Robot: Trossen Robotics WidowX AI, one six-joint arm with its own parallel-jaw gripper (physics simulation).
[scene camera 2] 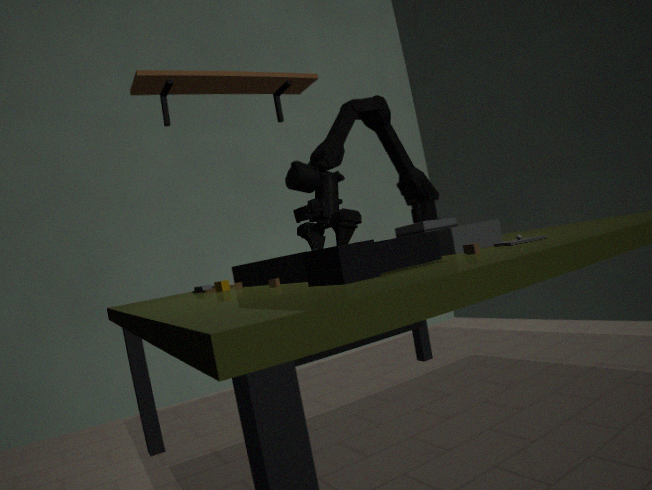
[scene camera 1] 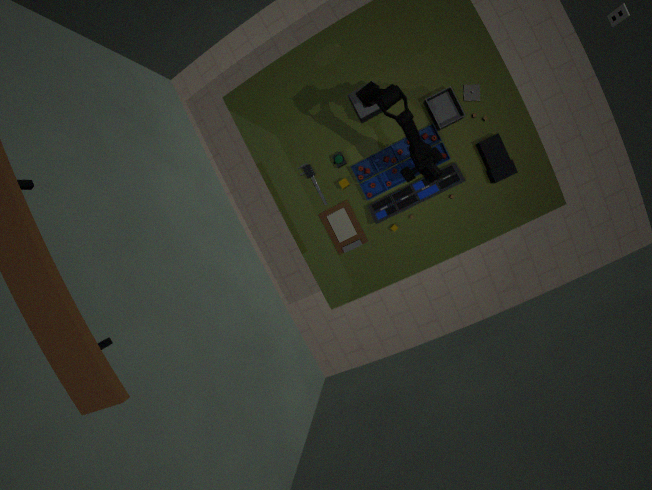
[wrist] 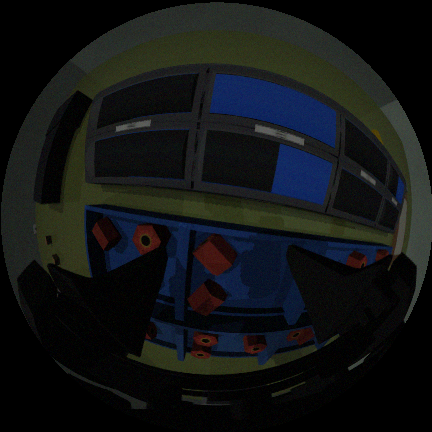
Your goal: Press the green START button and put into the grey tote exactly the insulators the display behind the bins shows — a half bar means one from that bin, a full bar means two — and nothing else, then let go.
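Places are measured from the arm's base along level axes (x ahead, y left, z up), in centimetres.
Where they show: gripper, fingertip midpoint: [wrist: 229, 253]; arm's base, link origin: [scene camera 2: 426, 222] [scene camera 1: 368, 98].
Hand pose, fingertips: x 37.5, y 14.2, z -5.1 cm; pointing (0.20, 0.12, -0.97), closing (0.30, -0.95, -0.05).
Things, the pixels of their top centre, and the offset from my fingertips. "spot": a spot on its surface instead.
- grey tote, top centre: [scene camera 2: 453, 227] [scene camera 1: 445, 107] dx -23.7, dy +17.8, dz +2.1 cm
- green START button, top centre: [scene camera 1: 338, 159] dx -16.5, dy -36.0, dz +0.8 cm
- black box, top centre: [scene camera 2: 371, 240] [wrist: 44, 146] [scene camera 1: 498, 157] dx +4.9, dy +34.3, dz +2.4 cm
- wood-framed board, surface spot: [scene camera 1: 328, 214] spot: dx +7.5, dy -49.5, dz -2.6 cm
- long-handled tool, surface spot: [scene camera 1: 307, 170] spot: dx -16.6, dy -52.7, dz -1.3 cm
- grey plate, top centre: [scene camera 1: 472, 91] dx -27.7, dy +32.9, dz -1.7 cm
My gripper [scene camera 1: 419, 167] [scene camera 2: 329, 246] [wrist: 229, 253] is open and empty, low over the blue bins [scene camera 1: 376, 162] [wrist: 184, 300]. Its fingers straddle a front-row compartment with two red insulators, one [wrist: 215, 255] and another [wrist: 207, 297], both nearer the left finger. The neighbouring end compartment shows two more, one [wrist: 106, 233] and another [wrist: 146, 239]. On the display [scene camera 1: 427, 190] [wrist: 140, 184], in the wrist view, the second column has a full blue bar above a half bar; the far-right column has a half bar above. The grey tote [scene camera 1: 445, 108] looks empty. The green START button [scene camera 1: 338, 159] stands beyond the bins' other end.
A black box [scene camera 1: 496, 158] [wrist: 60, 150] stands near the display's end. A wood-framed board [scene camera 1: 328, 214], a yellow block [scene camera 1: 343, 183], another yellow block [scene camera 1: 394, 228] and a long-handled tool [scene camera 1: 307, 170] lie around the bins. A grey plate [scene camera 1: 471, 92] lies beside the tote. A shelf [scene camera 2: 226, 82] hangs on the wall.
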